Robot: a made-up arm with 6 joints.
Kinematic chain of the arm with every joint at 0, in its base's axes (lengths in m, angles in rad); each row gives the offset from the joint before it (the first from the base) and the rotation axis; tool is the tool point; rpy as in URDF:
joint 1: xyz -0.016 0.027 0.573 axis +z
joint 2: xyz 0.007 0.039 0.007 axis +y
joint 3: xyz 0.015 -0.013 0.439 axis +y
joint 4: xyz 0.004 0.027 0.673 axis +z
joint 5: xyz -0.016 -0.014 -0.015 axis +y
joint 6: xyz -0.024 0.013 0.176 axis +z
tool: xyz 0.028 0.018 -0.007 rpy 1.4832 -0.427 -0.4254
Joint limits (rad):
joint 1: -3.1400..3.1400
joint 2: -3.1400..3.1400
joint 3: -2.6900..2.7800
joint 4: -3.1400..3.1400
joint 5: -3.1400..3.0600
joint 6: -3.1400..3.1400
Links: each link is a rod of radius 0.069 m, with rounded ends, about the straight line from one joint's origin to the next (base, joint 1, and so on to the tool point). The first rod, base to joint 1, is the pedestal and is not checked.
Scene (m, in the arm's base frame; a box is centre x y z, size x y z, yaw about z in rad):
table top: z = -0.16
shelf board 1: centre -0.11 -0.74 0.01 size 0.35 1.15 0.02 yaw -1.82
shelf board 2: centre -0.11 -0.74 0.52 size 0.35 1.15 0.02 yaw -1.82
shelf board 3: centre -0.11 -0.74 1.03 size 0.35 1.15 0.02 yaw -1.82
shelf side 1: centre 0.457 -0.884 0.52 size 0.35 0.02 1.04 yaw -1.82
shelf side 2: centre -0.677 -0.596 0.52 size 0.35 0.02 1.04 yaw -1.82
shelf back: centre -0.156 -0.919 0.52 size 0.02 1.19 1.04 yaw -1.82
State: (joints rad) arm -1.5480 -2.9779 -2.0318 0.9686 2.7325 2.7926
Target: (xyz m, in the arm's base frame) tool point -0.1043 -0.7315 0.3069
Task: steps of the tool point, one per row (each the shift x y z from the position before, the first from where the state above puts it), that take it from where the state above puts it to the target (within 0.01 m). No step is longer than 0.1 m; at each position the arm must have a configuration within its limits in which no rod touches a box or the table.
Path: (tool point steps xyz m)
1: -0.0019 -0.0572 -0.0061
2: -0.0161 -0.0619 0.0017
3: -0.0318 -0.0620 0.0093
4: -0.0474 -0.0568 0.0161
5: -0.0615 -0.0472 0.0222
6: -0.0729 -0.0333 0.0267

